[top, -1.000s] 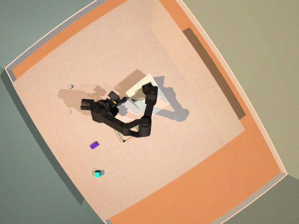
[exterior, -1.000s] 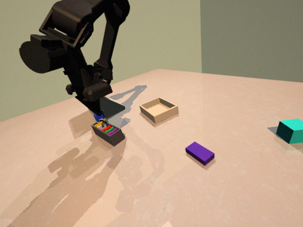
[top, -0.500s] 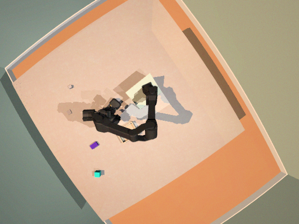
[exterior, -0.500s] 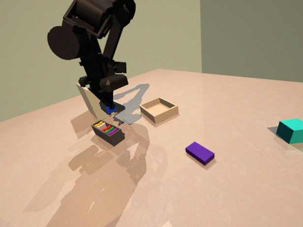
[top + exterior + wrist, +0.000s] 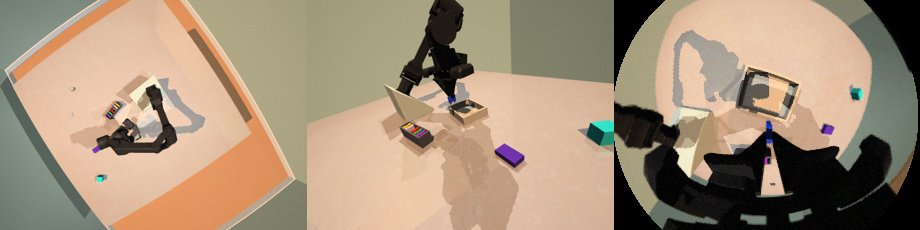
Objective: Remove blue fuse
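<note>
The tan tray is 20 mm behind my gripper tip, 50 mm to the left of it and 90 mm below it. From my gripper tip the other things lie so: teal cube (320 mm ahead, 220 mm to the left, 80 mm below); then purple flat block (240 mm ahead, 30 mm to the left, 90 mm below); then blue fuse (10 mm below).
</note>
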